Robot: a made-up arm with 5 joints.
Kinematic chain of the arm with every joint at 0, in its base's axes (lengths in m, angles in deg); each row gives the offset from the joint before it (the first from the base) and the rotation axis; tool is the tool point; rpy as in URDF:
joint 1: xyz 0.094 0 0.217 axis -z
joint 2: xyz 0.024 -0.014 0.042 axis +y
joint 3: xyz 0.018 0 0.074 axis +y
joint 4: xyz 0.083 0 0.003 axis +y
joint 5: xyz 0.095 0.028 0 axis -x
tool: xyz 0 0 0 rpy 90 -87.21 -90
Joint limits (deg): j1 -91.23..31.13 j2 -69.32..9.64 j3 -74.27..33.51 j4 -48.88..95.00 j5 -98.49..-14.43
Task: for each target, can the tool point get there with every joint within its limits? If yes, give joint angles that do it. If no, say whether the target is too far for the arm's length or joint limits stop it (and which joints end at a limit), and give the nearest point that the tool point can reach.
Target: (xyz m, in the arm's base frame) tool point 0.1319 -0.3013 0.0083
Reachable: no: too far | nearest point 0.2223 -0.0611 0.1826 | short by 0.310 m
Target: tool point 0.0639 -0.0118 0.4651
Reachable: yes | joints -47.00 -61.95 -56.04 56.44 -80.02
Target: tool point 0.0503 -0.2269 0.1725
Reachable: no: joint limits stop it (at a limit: joint 2, joint 3, joint 4) | nearest point 0.0560 -0.1971 0.3283 | short by 0.159 m
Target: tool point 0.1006 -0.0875 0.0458
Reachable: no: joint limits stop it (at a limit: joint 1, joint 2, joint 3) | nearest point 0.1787 -0.0348 0.1831 | short by 0.166 m
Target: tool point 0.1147 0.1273 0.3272
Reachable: yes | joints -74.55 -54.80 20.89 57.45 -57.60
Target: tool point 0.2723 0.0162 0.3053
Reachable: yes | joints -0.72 -2.45 -23.79 71.78 -27.27
